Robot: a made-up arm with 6 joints.
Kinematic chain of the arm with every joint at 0, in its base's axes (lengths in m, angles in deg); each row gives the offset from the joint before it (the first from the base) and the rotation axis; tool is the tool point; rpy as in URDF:
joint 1: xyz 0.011 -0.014 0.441 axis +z
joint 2: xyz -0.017 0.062 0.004 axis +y
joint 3: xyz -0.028 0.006 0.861 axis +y
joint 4: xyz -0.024 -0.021 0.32 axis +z
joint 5: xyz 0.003 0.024 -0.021 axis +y
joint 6: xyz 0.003 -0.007 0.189 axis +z
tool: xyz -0.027 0.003 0.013 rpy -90 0 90
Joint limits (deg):
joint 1: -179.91..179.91
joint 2: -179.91..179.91
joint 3: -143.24..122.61
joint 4: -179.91..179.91
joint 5: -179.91..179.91
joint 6: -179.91..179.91
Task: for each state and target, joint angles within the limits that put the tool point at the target. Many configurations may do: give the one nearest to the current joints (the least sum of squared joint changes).
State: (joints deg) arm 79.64 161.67 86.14 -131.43 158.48 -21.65
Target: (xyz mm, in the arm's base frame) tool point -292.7 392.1 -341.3
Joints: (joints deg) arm 129.72 142.11 80.29 -138.71 164.49 -19.45
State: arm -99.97 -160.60 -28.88 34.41 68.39 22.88
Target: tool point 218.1 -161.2 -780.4
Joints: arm -85.96 -179.91 -35.91 49.45 71.79 20.71
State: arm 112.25 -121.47 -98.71 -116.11 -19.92 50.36
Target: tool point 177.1 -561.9 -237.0
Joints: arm 118.60 -107.04 -107.68 -115.17 -18.24 50.79
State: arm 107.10 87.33 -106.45 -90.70 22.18 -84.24
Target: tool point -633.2 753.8 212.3
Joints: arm 131.44 132.32 -87.09 -86.76 19.96 -83.92
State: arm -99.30 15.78 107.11 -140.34 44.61 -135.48
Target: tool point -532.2 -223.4 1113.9
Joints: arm -148.26 15.34 113.44 -130.58 50.64 -134.67
